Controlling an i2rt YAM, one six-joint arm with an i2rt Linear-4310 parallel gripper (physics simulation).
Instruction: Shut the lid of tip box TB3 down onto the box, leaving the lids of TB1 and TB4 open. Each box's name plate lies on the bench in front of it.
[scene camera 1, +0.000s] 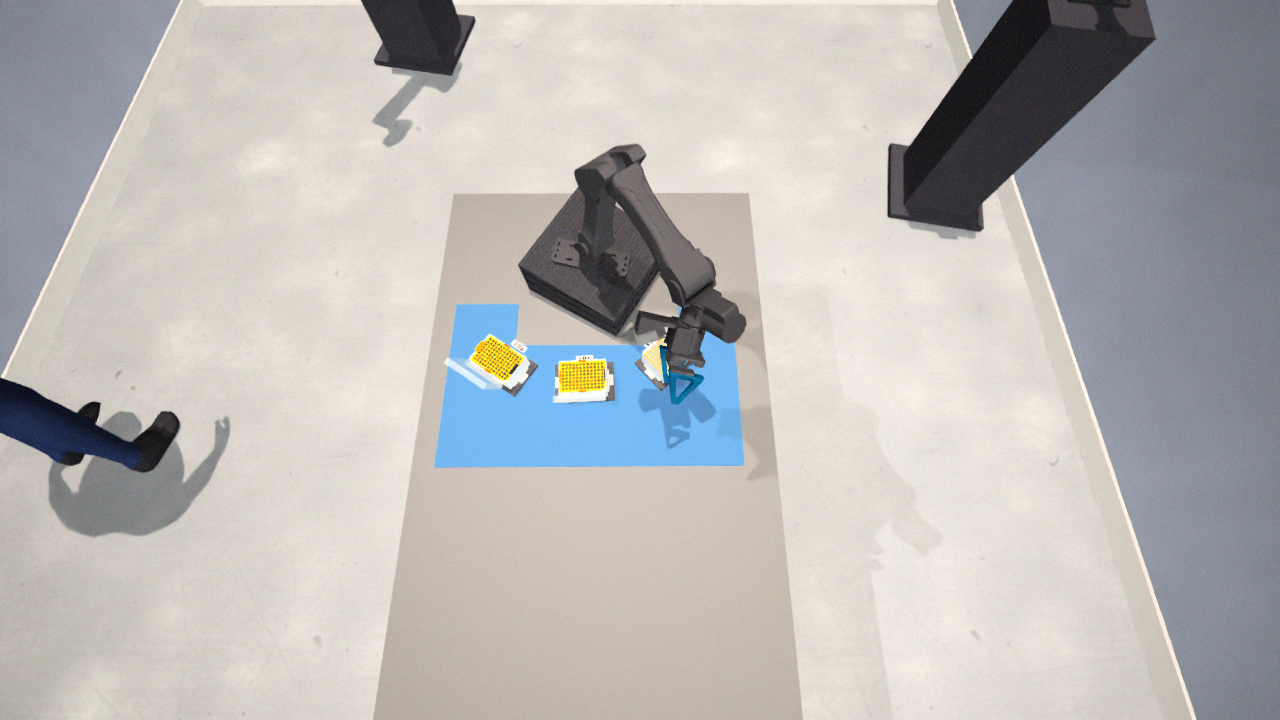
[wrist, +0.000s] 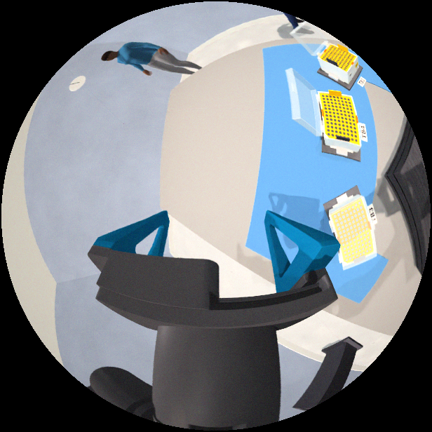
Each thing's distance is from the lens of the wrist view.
my gripper (wrist: 216, 215): 0.13 m
clear lid (wrist: 304, 102): 0.30 m
clear lid (wrist: 353, 228): 0.29 m
blue mat (wrist: 295, 178): 0.36 m
